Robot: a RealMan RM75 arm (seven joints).
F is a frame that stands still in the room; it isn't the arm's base.
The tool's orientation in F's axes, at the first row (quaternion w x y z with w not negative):
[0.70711, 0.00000, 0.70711, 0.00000]
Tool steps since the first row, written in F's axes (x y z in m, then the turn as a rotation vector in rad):
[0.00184, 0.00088, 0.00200, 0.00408, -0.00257, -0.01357]
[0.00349, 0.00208, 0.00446, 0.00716, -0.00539, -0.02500]
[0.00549, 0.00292, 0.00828, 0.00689, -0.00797, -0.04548]
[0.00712, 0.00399, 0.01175, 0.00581, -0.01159, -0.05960]
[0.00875, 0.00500, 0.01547, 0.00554, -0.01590, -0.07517]
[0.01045, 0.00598, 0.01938, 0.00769, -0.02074, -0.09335]
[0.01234, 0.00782, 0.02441, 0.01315, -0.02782, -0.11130]
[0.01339, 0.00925, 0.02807, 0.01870, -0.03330, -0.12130]
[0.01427, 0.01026, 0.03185, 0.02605, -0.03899, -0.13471]
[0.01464, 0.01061, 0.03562, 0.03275, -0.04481, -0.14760]
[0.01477, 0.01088, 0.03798, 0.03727, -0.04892, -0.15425]
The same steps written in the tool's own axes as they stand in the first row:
[-0.00200, 0.00088, 0.00184, 0.01357, -0.00257, 0.00408]
[-0.00446, 0.00208, 0.00349, 0.02500, -0.00539, 0.00716]
[-0.00828, 0.00292, 0.00549, 0.04548, -0.00797, 0.00689]
[-0.01175, 0.00399, 0.00712, 0.05960, -0.01159, 0.00581]
[-0.01547, 0.00500, 0.00875, 0.07517, -0.01590, 0.00554]
[-0.01938, 0.00598, 0.01045, 0.09335, -0.02074, 0.00769]
[-0.02441, 0.00782, 0.01234, 0.11130, -0.02782, 0.01315]
[-0.02807, 0.00925, 0.01339, 0.12130, -0.03330, 0.01870]
[-0.03185, 0.01026, 0.01427, 0.13471, -0.03899, 0.02605]
[-0.03562, 0.01061, 0.01464, 0.14760, -0.04481, 0.03275]
[-0.03798, 0.01088, 0.01477, 0.15425, -0.04892, 0.03727]

